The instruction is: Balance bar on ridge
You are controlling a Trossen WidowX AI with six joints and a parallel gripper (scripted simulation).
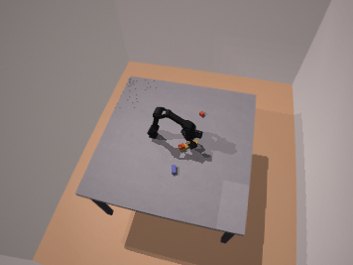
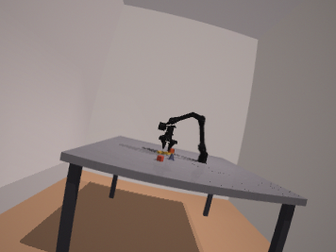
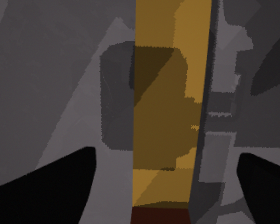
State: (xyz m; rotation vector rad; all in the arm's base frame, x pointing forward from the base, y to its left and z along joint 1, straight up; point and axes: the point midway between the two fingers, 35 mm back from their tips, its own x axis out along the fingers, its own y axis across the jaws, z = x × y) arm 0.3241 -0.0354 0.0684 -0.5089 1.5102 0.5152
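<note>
My gripper tip is now 50 mm short of the red cube, 340 mm to the right of it and 20 mm above it. Round my gripper tip: blue ridge block (70 mm behind, 240 mm to the right, 20 mm below).
</note>
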